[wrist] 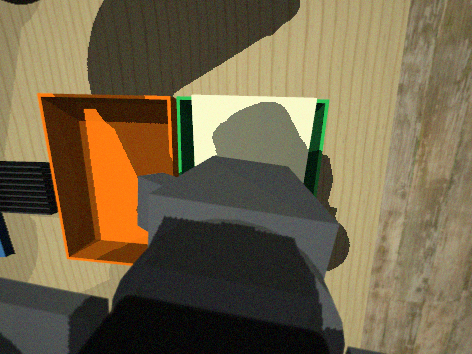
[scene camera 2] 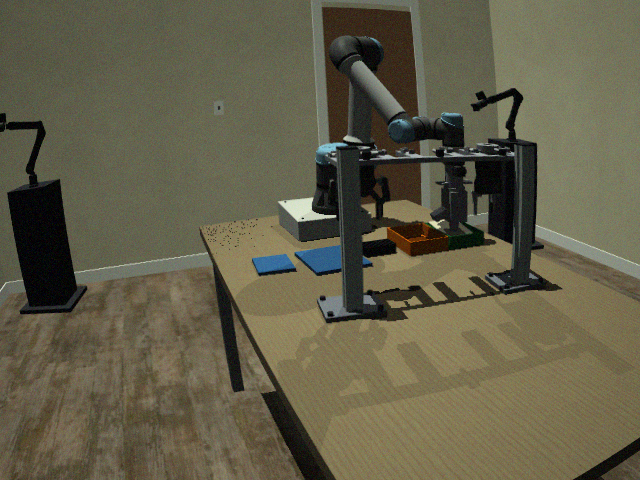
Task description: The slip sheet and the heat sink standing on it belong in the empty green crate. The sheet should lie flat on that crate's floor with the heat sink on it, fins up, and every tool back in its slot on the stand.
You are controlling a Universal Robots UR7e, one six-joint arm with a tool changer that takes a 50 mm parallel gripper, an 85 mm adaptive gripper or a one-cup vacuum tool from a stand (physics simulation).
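Frame: origin at the arm's base, x ahead, y left, z up, level; centimetres.
Seen in the pictures: arm's base, origin of its link: (scene camera 2: 333, 208).
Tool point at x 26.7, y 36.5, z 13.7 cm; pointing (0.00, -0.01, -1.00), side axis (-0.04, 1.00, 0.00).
Observation:
Pixels of each thing's top centre, then the offset from my tool point to it. "*": a spot on its surface instead.
- cream slip sheet, a spot on its surface: (wrist: 202, 125) (scene camera 2: 433, 224) * dx -6.3, dy -5.3, dz -16.8 cm
- green crate, centre of its top: (wrist: 176, 192) (scene camera 2: 436, 229) dx +0.8, dy -7.1, dz -16.7 cm
- black finned heat sink, centre of its top: (wrist: 8, 190) (scene camera 2: 377, 243) dx +5.2, dy -28.3, dz -18.0 cm
The cream slip sheet (wrist: 202, 125) (scene camera 2: 436, 224) is in the green crate (wrist: 185, 135) (scene camera 2: 473, 236); its far edge lies over the crate's rim and the sheet appears to slope down toward the near side, which the tool body hides. The black finned heat sink (wrist: 25, 187) (scene camera 2: 378, 248) stands on the table, fins up, left of the orange crate in the wrist view. My gripper (scene camera 2: 454, 228), the one-cup vacuum tool, is low over the green crate; its cup is hidden in the wrist view, and it appears to have let go of the sheet.
The orange crate (scene camera 2: 416, 245) (wrist: 117, 175) stands beside the green one. The tool stand (scene camera 2: 350, 232) is nearer scene camera 2, with the adaptive gripper (scene camera 2: 381, 196) and the parallel gripper (scene camera 2: 487, 178) hanging near its top rail. Two blue plates (scene camera 2: 273, 264) (scene camera 2: 323, 259) lie on the table.

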